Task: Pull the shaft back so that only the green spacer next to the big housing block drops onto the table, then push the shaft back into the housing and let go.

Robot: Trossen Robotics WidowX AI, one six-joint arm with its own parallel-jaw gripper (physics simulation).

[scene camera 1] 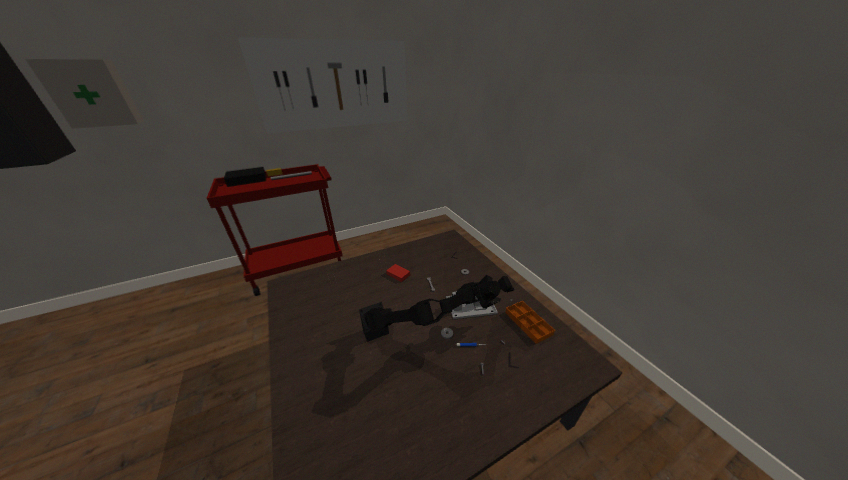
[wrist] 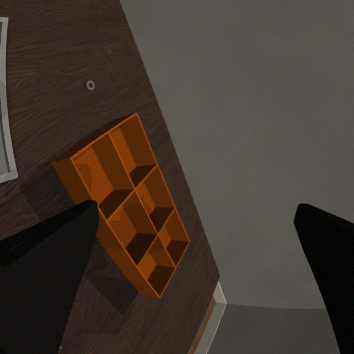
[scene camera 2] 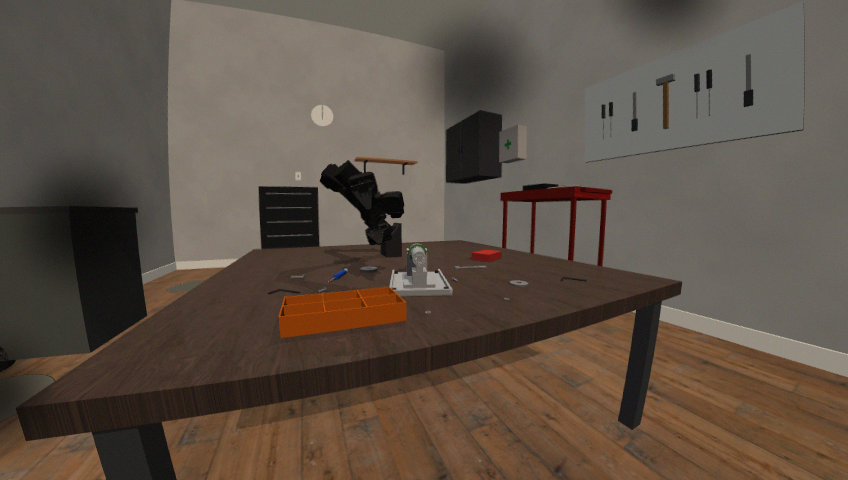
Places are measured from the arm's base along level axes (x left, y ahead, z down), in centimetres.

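Where they show: gripper, fingertip midpoint: (scene camera 1: 507, 294) (wrist: 202, 213) (scene camera 2: 374, 227); arm's base at its link origin: (scene camera 1: 372, 318).
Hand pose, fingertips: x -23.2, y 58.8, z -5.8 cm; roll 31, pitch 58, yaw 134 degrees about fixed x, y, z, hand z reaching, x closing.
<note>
Each offset is from my fingertips to the top centre of the thing. "pt": to the spot under its first point.
The light base plate (scene camera 1: 474, 313) (scene camera 2: 443, 290) (wrist: 8, 176) of the fixture lies on the table; its edge shows at the left of the wrist view. In the scene camera 2 view, a grey upright block (scene camera 2: 420, 278) stands on it. A green rim @[pt dx +15.1, dy -11.1, dz +6.0 cm] (scene camera 2: 416, 245) shows around the top of a grey round end @[pt dx +11.5, dy -2.0, dz +7.5 cm] (scene camera 2: 418, 256). Individual spacers and the shaft's length cannot be made out. My gripper (wrist: 202, 213) is open, with its fingers wide apart and nothing between them. In the scene camera 1 view, the arm covers much of the fixture. Finger contact with it does not show.
An orange divided tray @[dx -8.8, dy +8.7, dz +12.6 cm] (scene camera 1: 529, 321) (scene camera 2: 351, 320) (wrist: 132, 200) stands beside the fixture near the table edge. A blue screwdriver @[dx -5.3, dy -22.9, dz +14.4 cm] (scene camera 1: 467, 344) (scene camera 2: 339, 274), a grey disc @[dx +5.8, dy -29.3, dz +15.2 cm] (scene camera 1: 446, 333) (scene camera 2: 368, 269), a wrench @[dx +39.1, dy -18.2, dz +15.4 cm] (scene camera 1: 430, 284) (scene camera 2: 470, 267) and a red box @[dx +56.7, dy -30.7, dz +13.1 cm] (scene camera 1: 398, 272) (scene camera 2: 486, 255) lie around.
</note>
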